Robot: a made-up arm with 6 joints.
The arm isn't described. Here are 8 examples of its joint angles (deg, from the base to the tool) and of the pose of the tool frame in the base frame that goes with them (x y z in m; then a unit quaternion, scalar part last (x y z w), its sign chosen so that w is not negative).
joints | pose
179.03 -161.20 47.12 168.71 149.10 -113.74 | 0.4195 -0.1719 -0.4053 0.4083 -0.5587 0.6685 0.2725
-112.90 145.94 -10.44 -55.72 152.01 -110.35 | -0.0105 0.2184 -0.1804 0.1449 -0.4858 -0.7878 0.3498
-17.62 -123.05 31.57 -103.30 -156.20 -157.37 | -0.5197 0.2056 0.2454 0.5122 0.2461 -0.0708 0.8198
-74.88 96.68 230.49 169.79 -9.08 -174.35 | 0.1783 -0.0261 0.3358 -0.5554 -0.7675 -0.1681 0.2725
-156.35 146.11 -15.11 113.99 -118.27 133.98 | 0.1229 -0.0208 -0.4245 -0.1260 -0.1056 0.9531 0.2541
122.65 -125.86 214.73 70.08 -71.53 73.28 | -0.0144 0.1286 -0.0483 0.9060 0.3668 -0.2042 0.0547
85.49 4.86 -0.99 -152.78 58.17 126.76 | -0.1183 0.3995 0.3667 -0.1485 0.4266 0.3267 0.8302
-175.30 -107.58 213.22 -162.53 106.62 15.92 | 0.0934 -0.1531 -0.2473 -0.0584 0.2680 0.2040 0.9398
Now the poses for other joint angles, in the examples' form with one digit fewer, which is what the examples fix.
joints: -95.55 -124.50 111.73 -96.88 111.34 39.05
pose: 0.081 0.628 -0.282 0.153 -0.599 0.779 0.105
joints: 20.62 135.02 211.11 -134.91 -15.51 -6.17
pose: 0.382 0.270 0.212 0.678 -0.037 0.714 0.171
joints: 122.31 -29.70 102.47 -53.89 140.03 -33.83
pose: 0.255 -0.218 0.800 -0.644 0.075 0.581 0.491
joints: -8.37 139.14 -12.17 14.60 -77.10 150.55
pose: -0.097 -0.150 -0.349 -0.378 -0.129 -0.907 0.136
